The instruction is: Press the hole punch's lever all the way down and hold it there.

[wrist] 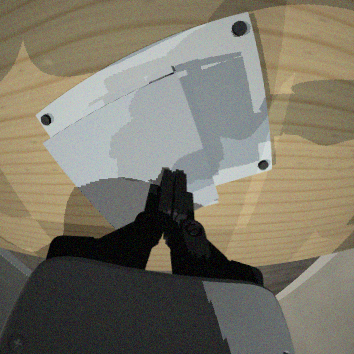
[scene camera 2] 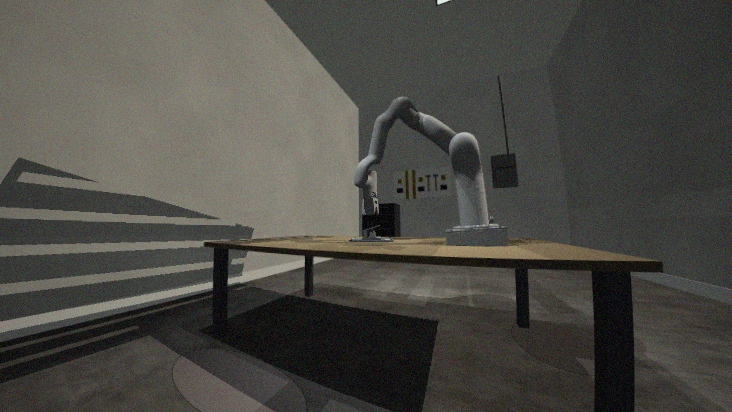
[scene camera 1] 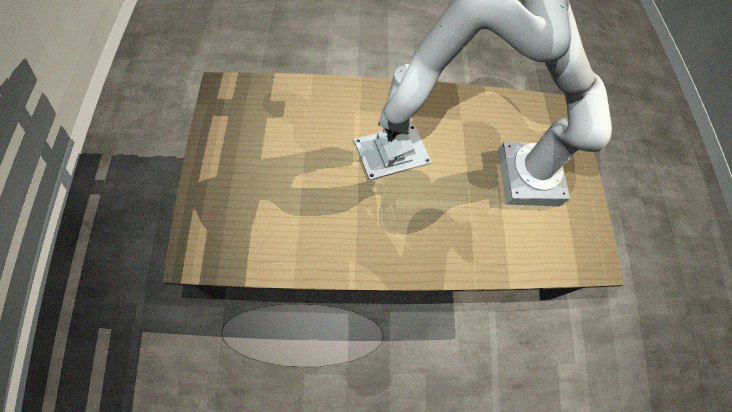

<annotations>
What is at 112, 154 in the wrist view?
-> A flat grey lever.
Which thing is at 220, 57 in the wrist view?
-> A flat base plate.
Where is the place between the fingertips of my gripper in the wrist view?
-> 169, 185
</annotations>
